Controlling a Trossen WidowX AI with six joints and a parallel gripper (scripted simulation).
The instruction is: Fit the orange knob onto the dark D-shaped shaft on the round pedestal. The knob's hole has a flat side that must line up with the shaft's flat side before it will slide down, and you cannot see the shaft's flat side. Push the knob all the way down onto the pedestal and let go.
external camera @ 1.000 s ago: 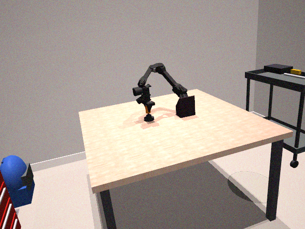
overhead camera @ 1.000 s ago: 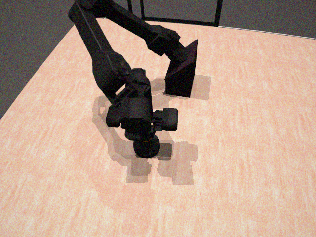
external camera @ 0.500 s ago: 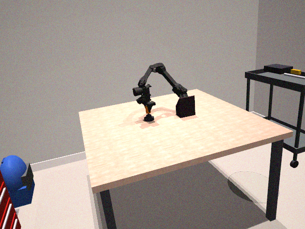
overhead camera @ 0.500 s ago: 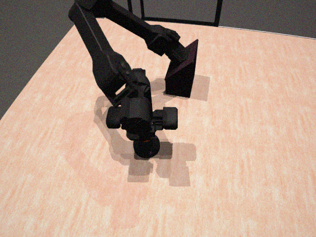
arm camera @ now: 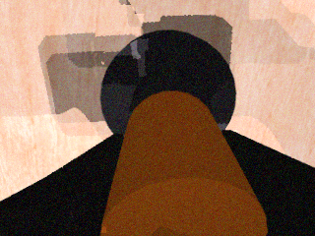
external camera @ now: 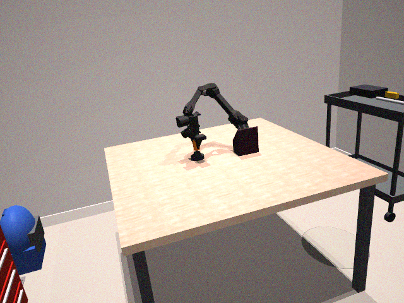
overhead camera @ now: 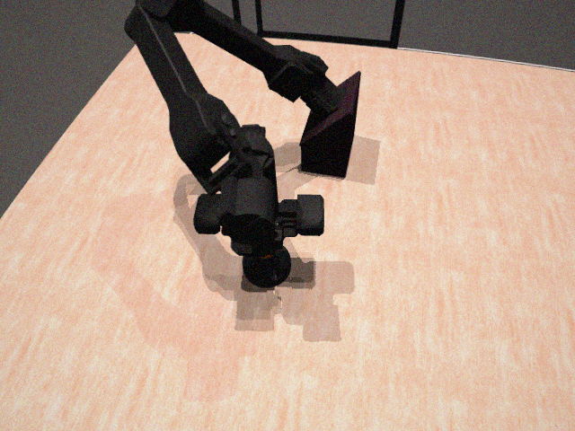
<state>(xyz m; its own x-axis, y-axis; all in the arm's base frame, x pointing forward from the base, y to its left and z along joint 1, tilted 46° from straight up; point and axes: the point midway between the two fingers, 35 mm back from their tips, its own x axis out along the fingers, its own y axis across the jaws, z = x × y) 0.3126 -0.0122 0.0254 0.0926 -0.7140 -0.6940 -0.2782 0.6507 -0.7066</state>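
My gripper tip is now 2 cm below the orange knob. Round my gripper tip: round pedestal 4 cm below.
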